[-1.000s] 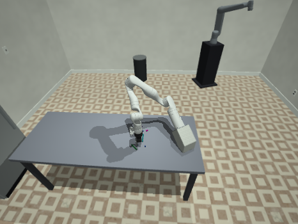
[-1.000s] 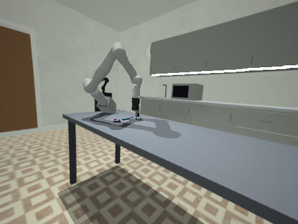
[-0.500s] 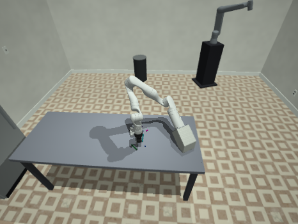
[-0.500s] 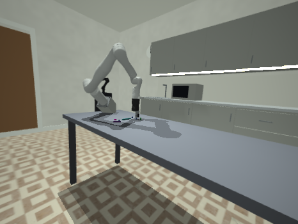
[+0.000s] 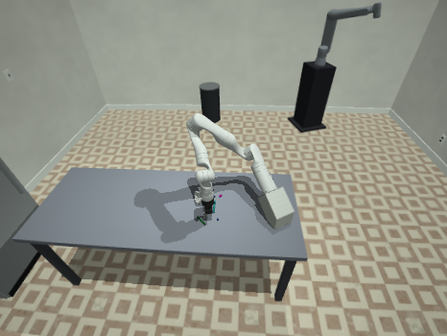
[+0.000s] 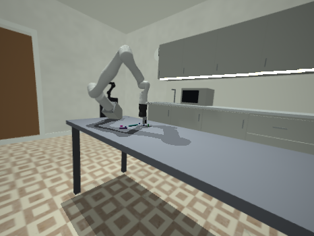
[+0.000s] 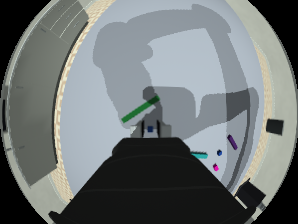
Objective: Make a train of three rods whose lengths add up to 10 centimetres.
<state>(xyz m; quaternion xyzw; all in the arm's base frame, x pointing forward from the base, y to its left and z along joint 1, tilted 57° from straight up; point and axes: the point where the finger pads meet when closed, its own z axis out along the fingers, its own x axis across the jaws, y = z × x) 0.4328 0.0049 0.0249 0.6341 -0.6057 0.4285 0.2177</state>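
The green rod lies 3 cm below my hand, 3 cm ahead of it and 2 cm to the left of it. Round my hand: magenta rod (16 cm to the right, 14 cm behind, 3 cm below); then turquoise rod (7 cm to the right, 7 cm behind, 3 cm below); then purple rod (21 cm to the right, 8 cm behind, 3 cm below).
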